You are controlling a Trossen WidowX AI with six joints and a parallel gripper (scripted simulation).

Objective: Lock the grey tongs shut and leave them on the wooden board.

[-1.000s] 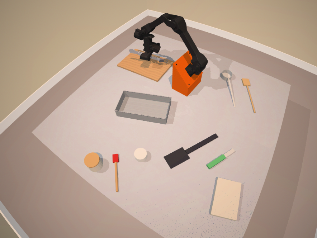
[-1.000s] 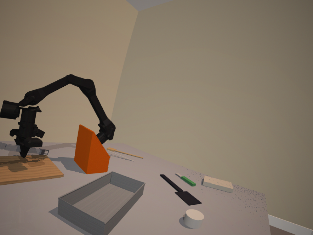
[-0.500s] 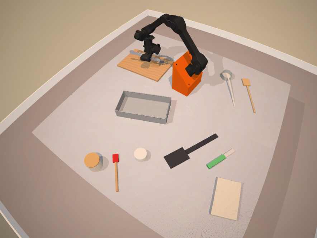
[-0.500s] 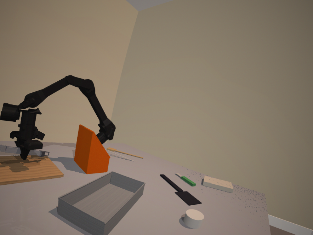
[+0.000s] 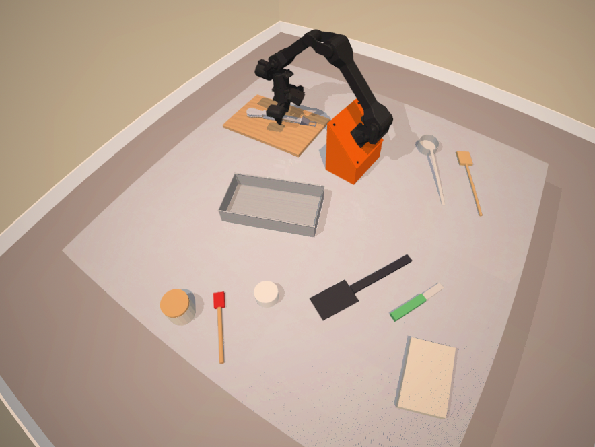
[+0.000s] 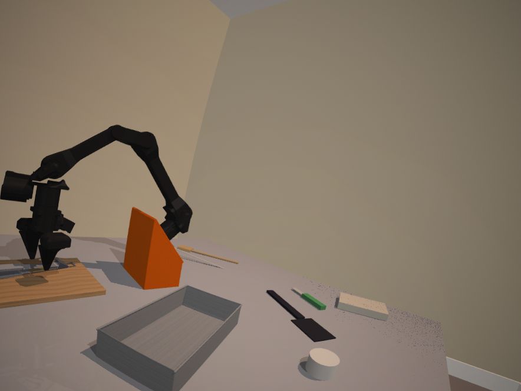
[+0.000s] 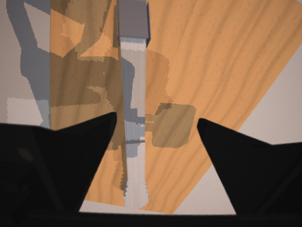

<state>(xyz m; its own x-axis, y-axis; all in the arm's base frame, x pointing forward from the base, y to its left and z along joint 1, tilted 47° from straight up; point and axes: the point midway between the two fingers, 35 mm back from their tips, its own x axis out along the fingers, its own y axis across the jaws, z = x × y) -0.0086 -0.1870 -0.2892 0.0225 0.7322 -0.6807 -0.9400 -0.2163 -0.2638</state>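
Now: the wooden board 4 cm to the right of my gripper tip and 4 cm below it. Also, from my gripper tip: black turner 60 cm to the left, 41 cm ahead, 4 cm below; then roasting tin 34 cm ahead, 23 cm to the left, 2 cm below; then white puck 59 cm ahead, 41 cm to the left, 3 cm below.
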